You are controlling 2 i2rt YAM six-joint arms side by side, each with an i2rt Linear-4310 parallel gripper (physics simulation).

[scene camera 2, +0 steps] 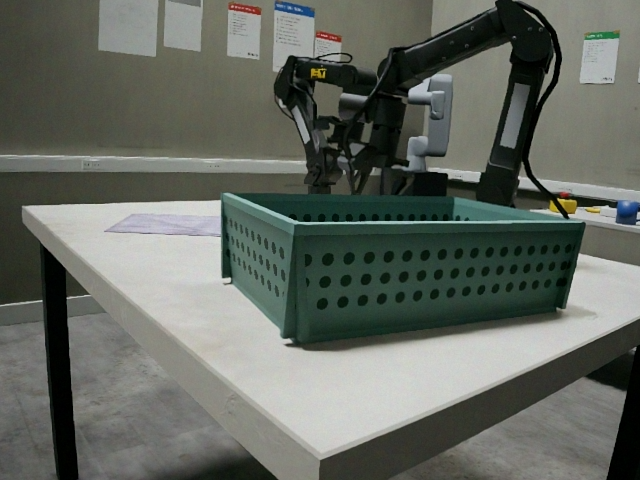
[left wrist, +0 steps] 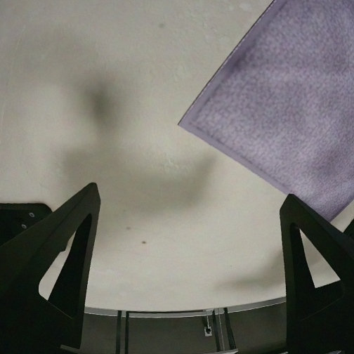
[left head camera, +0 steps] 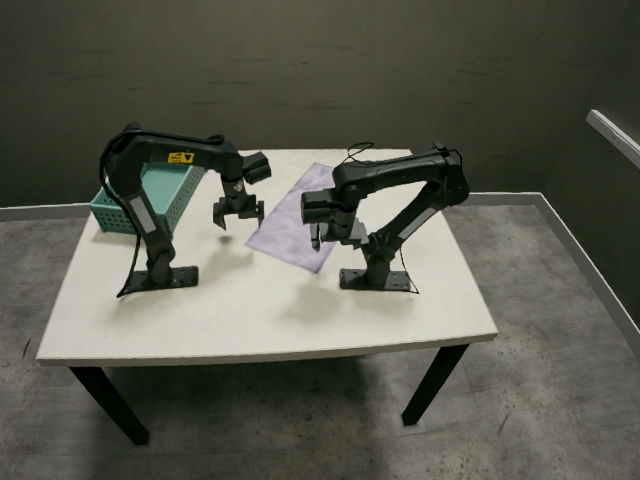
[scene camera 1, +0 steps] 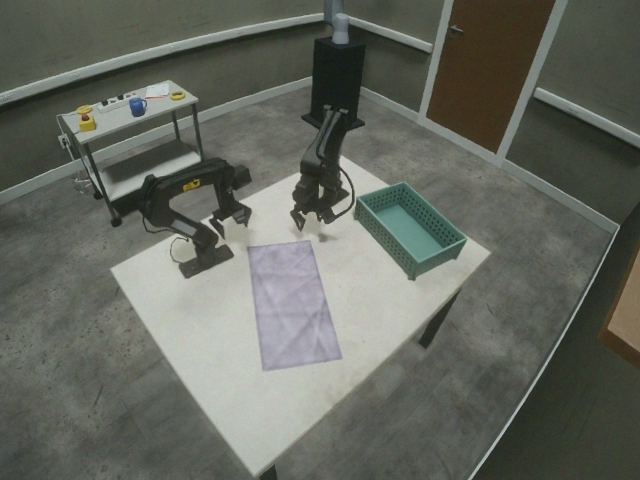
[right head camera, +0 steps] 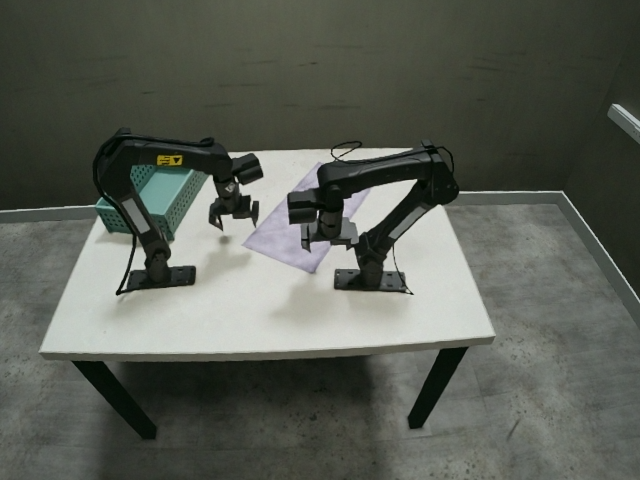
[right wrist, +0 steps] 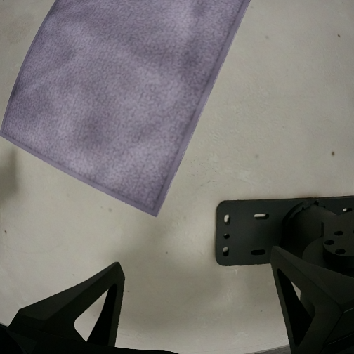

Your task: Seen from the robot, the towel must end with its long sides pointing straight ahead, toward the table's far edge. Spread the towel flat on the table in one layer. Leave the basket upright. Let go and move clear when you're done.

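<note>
The lavender towel (left head camera: 294, 227) (right head camera: 289, 232) (scene camera 1: 294, 304) (scene camera 2: 165, 224) lies flat, in one layer with faint creases. In both head views its long sides slant from near left to far right. My left gripper (left head camera: 241, 225) (right head camera: 237, 225) (scene camera 1: 313, 223) (left wrist: 194, 197) is open and empty above the table, left of the towel's near-left corner in the head views. My right gripper (left head camera: 339, 248) (right head camera: 329, 248) (scene camera 1: 234, 231) (right wrist: 194, 264) is open and empty above the towel's near end in the head views, hiding part of it. The teal basket (left head camera: 183, 201) (right head camera: 180, 206) (scene camera 1: 385, 235) (scene camera 2: 429, 279) stands upright.
The basket is at the table's left side in the head views, behind the left arm. The arm bases (left head camera: 162, 277) (left head camera: 374, 279) stand on the white table (left head camera: 258, 320) (scene camera 1: 206, 335). A black pedestal (scene camera 1: 337, 77) and a cart (scene camera 1: 170, 108) stand beyond the table in scene camera 1.
</note>
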